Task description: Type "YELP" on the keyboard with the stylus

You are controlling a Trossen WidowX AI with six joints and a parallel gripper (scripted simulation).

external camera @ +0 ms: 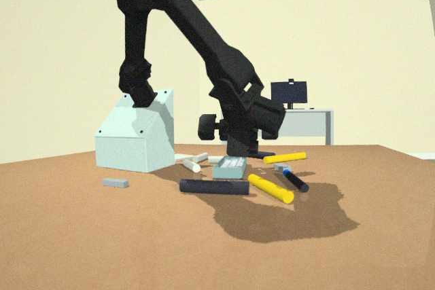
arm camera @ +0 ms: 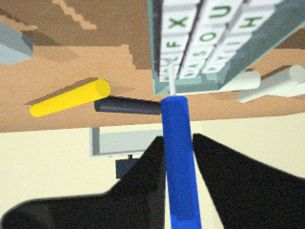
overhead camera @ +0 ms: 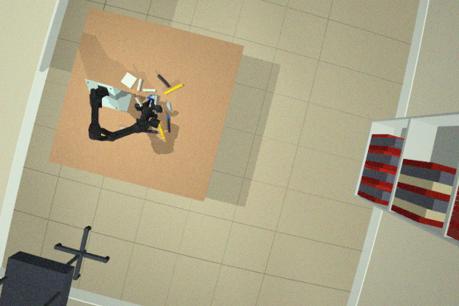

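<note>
My gripper tip is 1 cm above the blue stylus. The rest, counted from my gripper tip: grey block (18 cm behind, 28 cm to the right, 7 cm below); then blue-banded marker (14 cm ahead, 12 cm to the right, 6 cm below); then yellow rod (11 cm ahead, 13 cm to the left, 6 cm below).
</note>
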